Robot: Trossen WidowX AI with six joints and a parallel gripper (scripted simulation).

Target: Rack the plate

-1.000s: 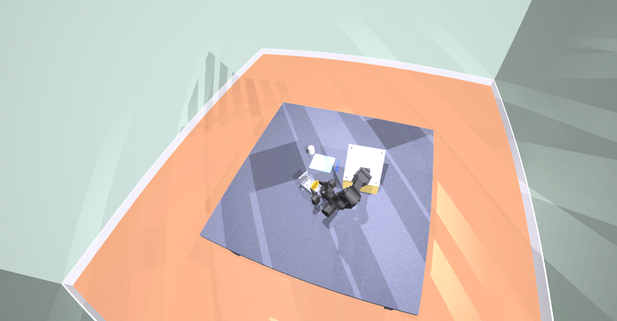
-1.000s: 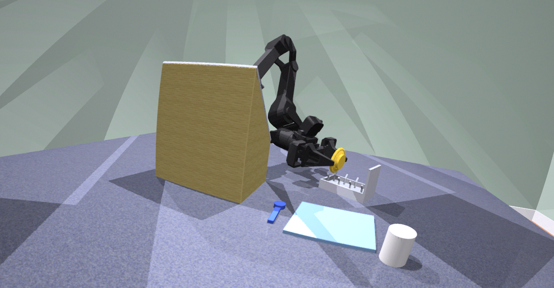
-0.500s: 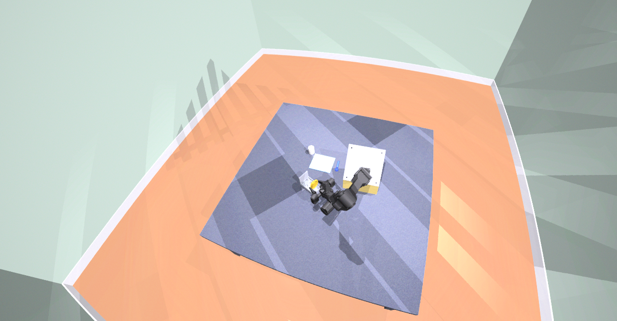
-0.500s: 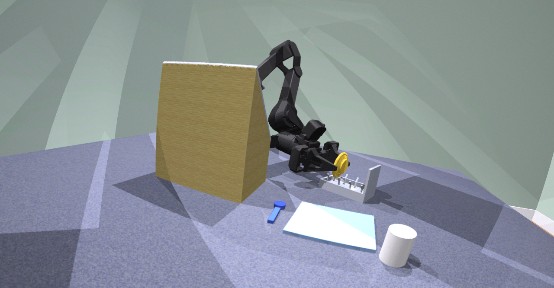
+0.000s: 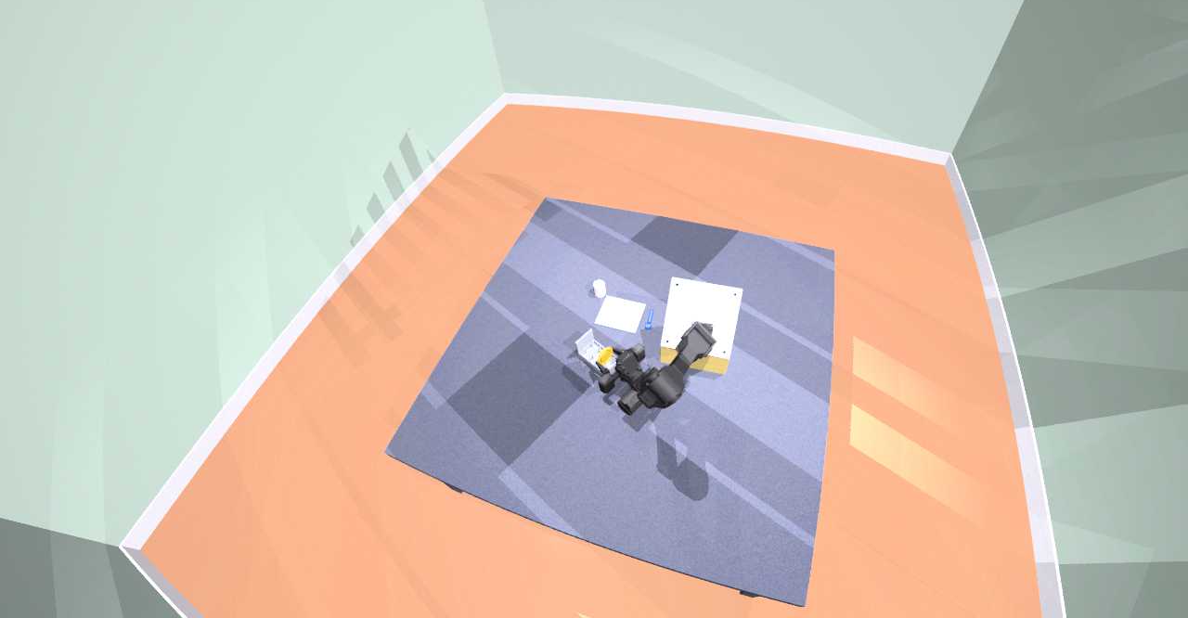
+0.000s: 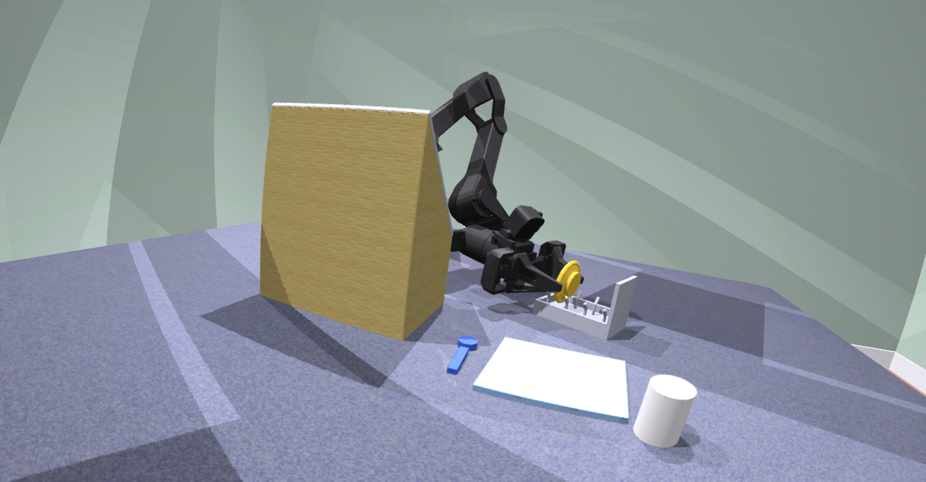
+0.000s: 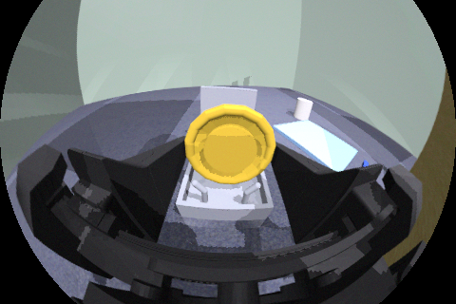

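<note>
Now: the yellow plate 1 cm behind my gripper tip. The rest, counted from my gripper tip: grey dish rack 2 cm ahead, 1 cm to the right, 3 cm below; pale blue flat board 20 cm to the right, 5 cm below; blue spoon 11 cm behind, 19 cm to the right, 5 cm below.
</note>
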